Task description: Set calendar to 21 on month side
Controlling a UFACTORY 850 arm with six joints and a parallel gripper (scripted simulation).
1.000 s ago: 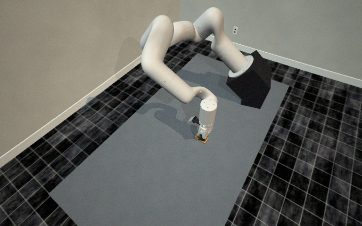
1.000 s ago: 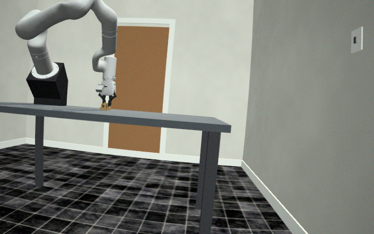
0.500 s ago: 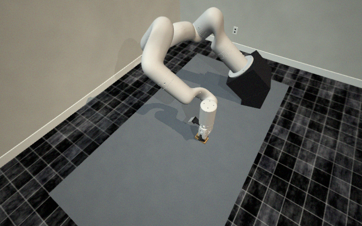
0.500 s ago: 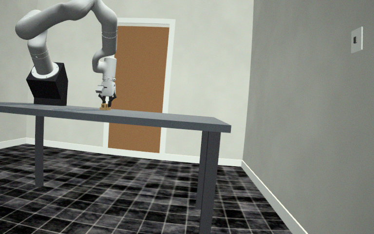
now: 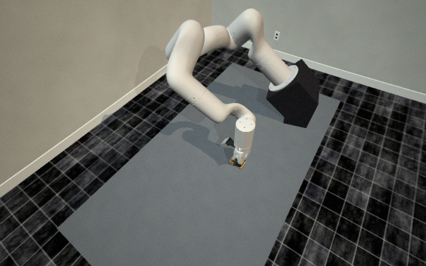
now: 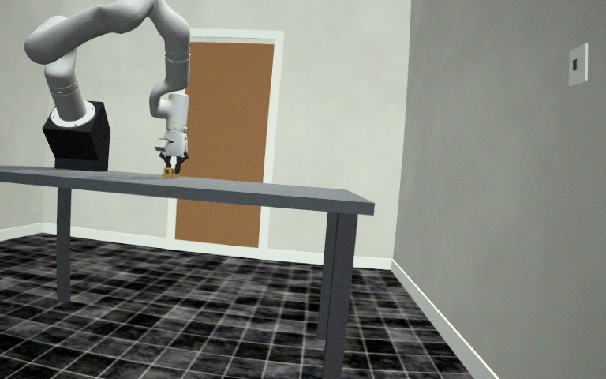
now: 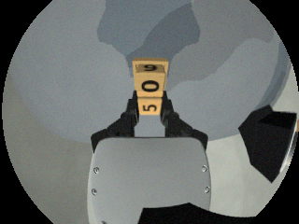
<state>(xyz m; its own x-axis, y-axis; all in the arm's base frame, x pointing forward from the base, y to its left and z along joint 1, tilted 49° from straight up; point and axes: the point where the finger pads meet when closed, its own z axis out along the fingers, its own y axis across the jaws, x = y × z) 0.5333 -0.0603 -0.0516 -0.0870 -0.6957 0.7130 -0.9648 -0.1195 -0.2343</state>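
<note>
The orange tray is 20 mm to the right of my hand and 30 mm below it.
</note>
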